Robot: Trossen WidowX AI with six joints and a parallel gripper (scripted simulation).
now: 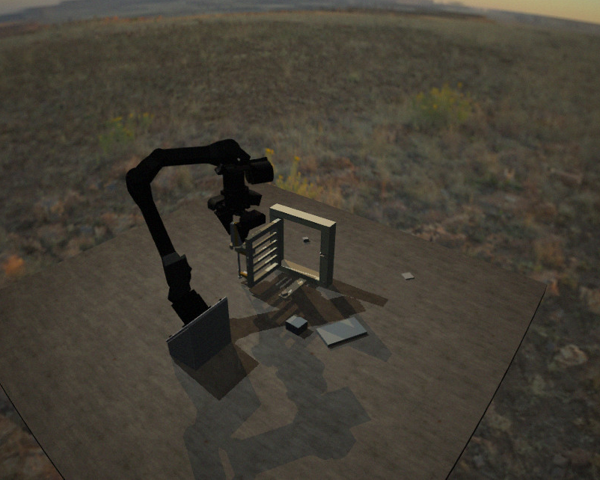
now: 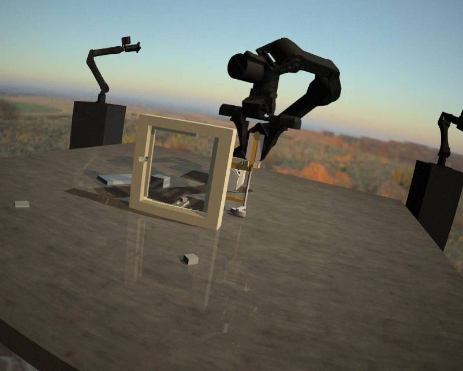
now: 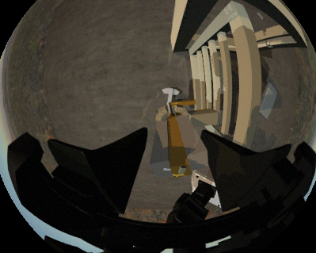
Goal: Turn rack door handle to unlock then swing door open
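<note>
The handle lies 3 cm below my gripper tip and 1 cm ahead of it. From my gripper tip the other things lie so: flat grey plate: 36 cm to the right, 14 cm below, 5 cm behind; then small tile: 42 cm to the right, 29 cm ahead, 15 cm below; then small pale cube: 31 cm ahead, 14 cm below, 4 cm to the right.
</note>
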